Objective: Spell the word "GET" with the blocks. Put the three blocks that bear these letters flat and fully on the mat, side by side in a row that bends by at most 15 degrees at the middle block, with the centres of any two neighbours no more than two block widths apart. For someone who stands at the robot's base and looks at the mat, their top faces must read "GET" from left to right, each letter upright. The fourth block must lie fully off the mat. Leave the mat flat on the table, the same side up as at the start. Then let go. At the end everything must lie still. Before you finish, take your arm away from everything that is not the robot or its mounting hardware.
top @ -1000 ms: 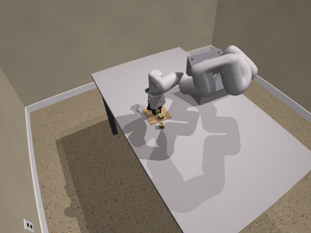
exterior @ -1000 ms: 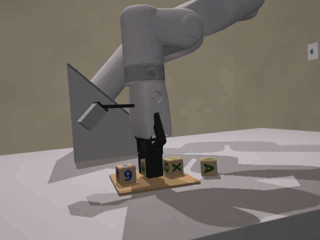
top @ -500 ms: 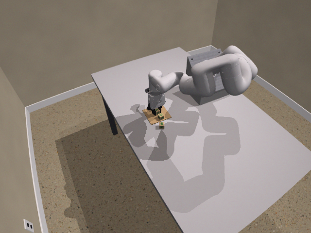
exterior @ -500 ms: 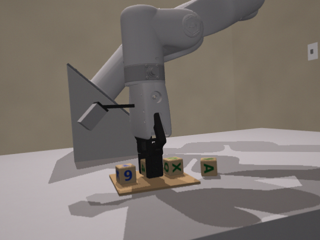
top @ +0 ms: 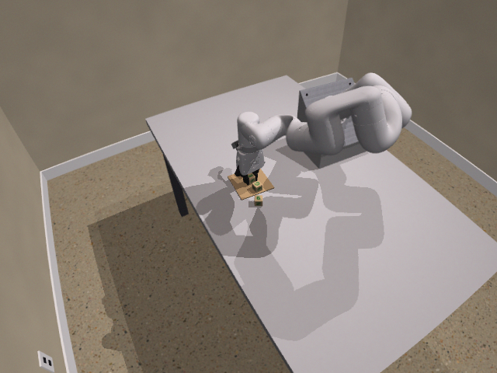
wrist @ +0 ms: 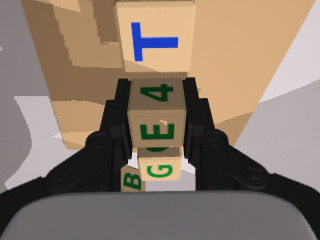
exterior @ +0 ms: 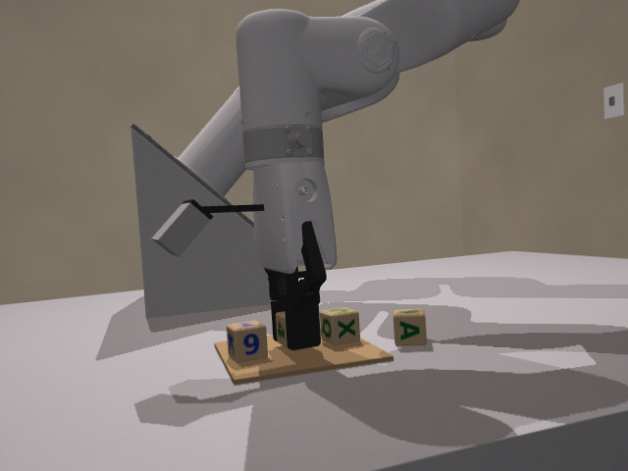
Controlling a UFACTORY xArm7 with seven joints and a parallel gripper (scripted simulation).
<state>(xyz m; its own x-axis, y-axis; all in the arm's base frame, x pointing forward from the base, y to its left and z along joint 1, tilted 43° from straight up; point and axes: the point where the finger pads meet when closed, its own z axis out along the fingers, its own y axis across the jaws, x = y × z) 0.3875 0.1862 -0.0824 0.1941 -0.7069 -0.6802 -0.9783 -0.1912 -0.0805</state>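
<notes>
The tan mat is 3 cm below my hand. From my hand the other things lie so: wooden block: 5 cm to the left, 1 cm below, 1 cm behind.
</notes>
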